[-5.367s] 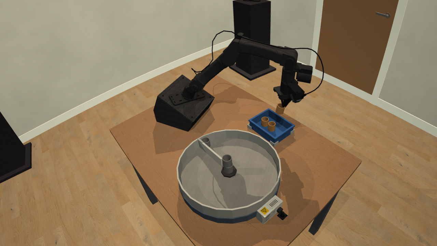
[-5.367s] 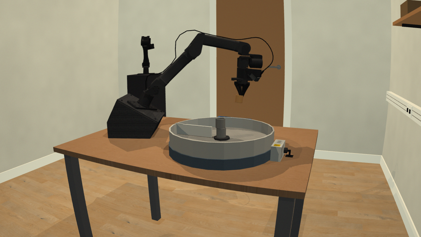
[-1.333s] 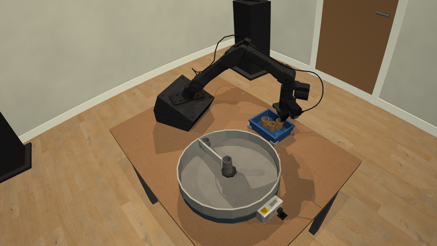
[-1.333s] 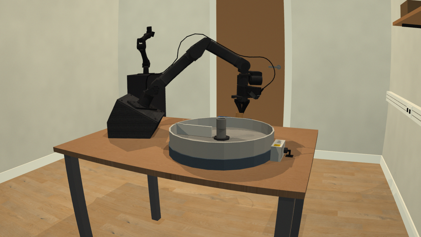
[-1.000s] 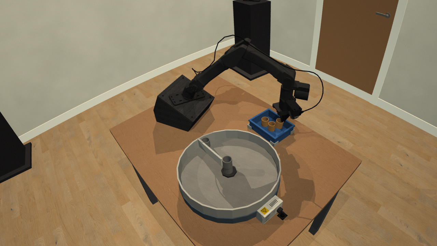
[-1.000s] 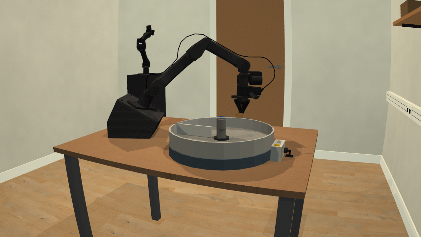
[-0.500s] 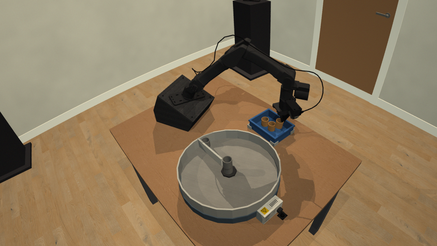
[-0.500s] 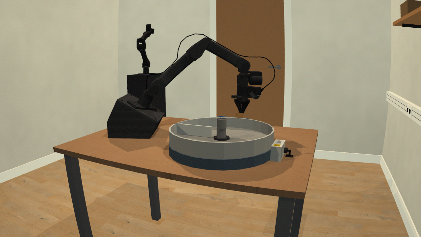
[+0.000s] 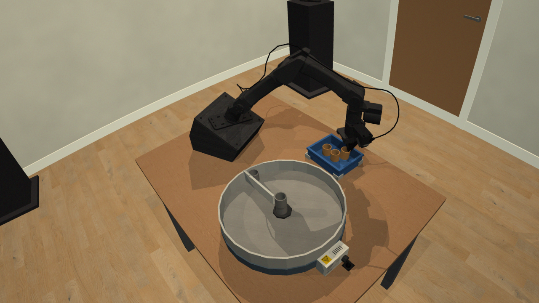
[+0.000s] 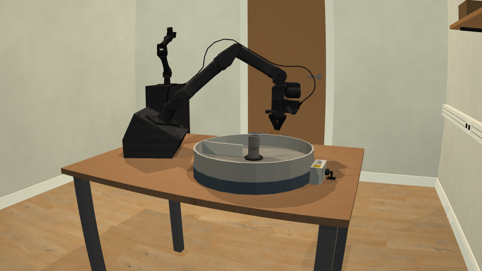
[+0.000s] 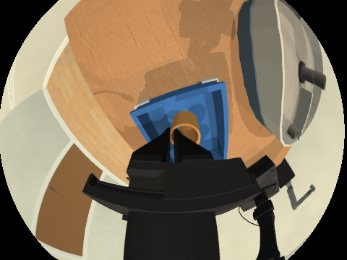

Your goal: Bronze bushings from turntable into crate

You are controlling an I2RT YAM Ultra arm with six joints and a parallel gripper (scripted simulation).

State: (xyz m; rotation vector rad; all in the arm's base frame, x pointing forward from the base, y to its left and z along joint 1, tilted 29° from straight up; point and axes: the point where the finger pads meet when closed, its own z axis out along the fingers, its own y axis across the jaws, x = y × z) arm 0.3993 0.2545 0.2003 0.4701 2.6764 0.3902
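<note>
Now: hand 60 mm past the blue crate, 60 mm above it and 20 mm to the left of it. Also, from my hand: grey turntable (370 mm to the right, 70 mm ahead, 30 mm below).
</note>
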